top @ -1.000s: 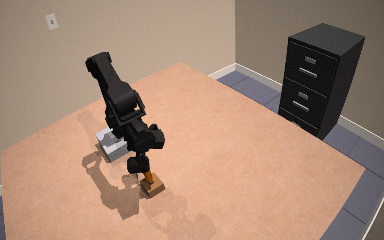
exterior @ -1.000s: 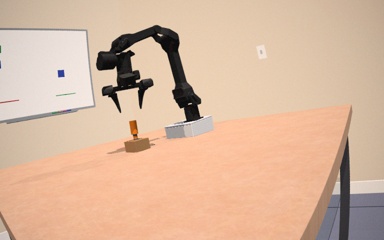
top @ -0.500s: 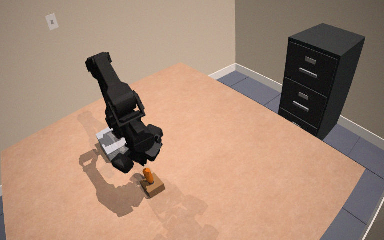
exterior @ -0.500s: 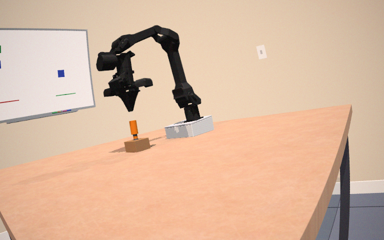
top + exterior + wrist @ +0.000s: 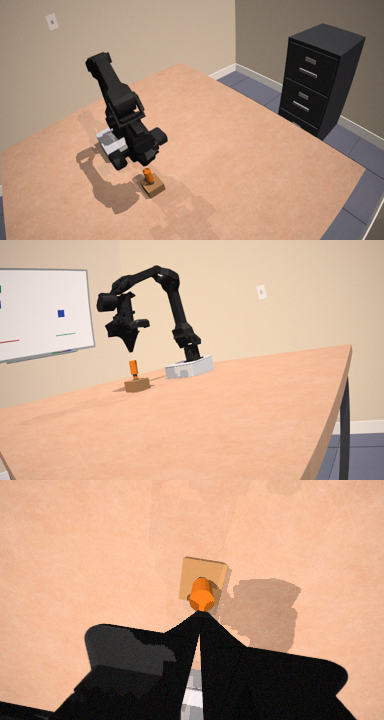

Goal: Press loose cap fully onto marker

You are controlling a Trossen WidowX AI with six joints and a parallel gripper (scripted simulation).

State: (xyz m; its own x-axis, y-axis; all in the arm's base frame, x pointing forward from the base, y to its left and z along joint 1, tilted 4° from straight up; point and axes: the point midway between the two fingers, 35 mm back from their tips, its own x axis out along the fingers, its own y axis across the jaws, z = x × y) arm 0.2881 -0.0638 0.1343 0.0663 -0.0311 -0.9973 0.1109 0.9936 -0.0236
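Right now my gripper tip is 50 mm above the orange cap. The rest, counted from my gripper tip: tan holder block: 120 mm below.
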